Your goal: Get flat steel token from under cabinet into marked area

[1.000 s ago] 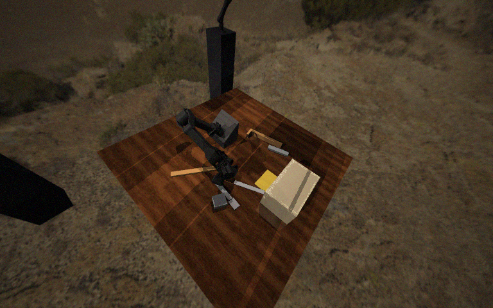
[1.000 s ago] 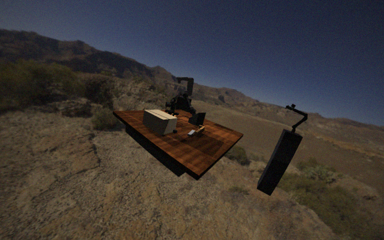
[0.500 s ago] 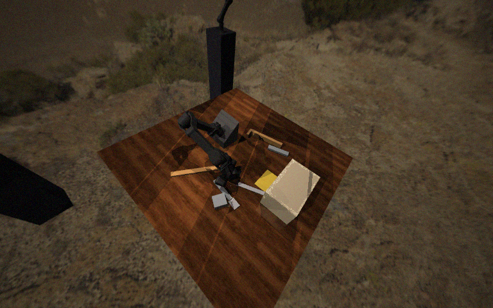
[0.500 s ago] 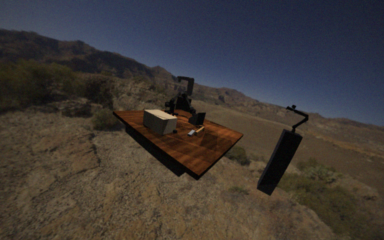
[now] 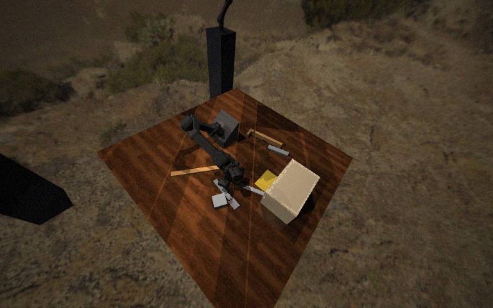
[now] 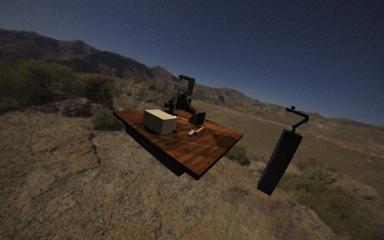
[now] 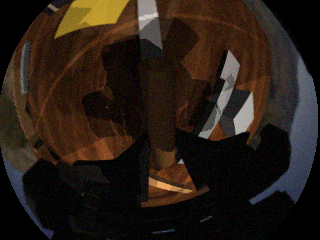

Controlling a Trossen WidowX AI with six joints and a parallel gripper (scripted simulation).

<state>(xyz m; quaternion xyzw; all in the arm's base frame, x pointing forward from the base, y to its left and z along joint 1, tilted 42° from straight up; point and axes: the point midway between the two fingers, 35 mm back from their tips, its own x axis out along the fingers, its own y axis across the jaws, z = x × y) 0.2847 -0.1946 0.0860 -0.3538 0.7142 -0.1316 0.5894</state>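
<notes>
Right now my gripper tip is 7 cm short of the grey scraper and 8 cm to the left of it. The rest, counted from my gripper tip: steel token 26 cm ahead, 14 cm to the left; then wooden stick 19 cm behind, 10 cm to the right; then grey block 6 cm ahead, 14 cm to the right, 1 cm above.
</notes>
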